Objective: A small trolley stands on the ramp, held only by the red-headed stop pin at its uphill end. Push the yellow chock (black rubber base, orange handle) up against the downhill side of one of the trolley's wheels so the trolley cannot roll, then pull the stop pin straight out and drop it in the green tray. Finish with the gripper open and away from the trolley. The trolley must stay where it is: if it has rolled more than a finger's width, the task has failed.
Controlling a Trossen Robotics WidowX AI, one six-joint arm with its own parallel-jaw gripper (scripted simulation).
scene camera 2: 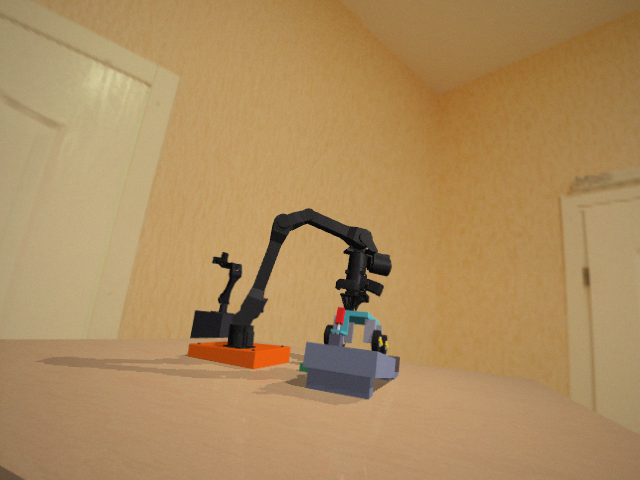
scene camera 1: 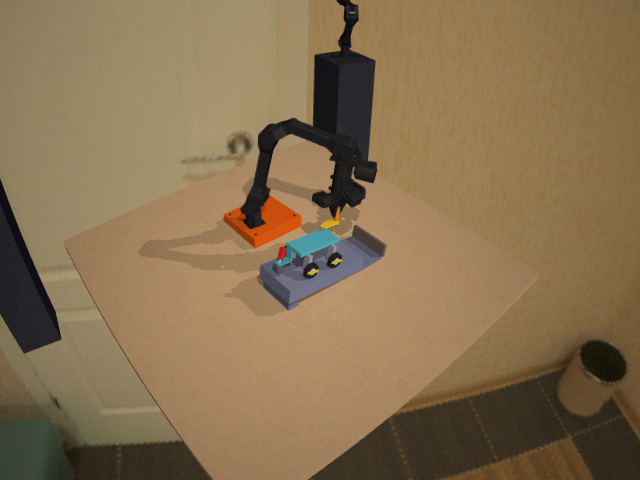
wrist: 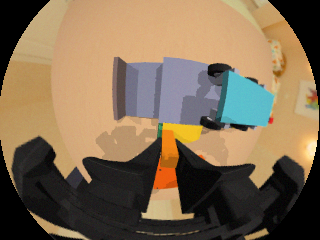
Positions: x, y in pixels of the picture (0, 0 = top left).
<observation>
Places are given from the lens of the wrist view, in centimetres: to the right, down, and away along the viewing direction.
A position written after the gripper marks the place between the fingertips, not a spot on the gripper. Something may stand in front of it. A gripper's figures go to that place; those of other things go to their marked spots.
gripper [wrist: 167, 141]: 1, 3, 10
yellow chock [wrist: 186, 133]: 4, 2, 10
</observation>
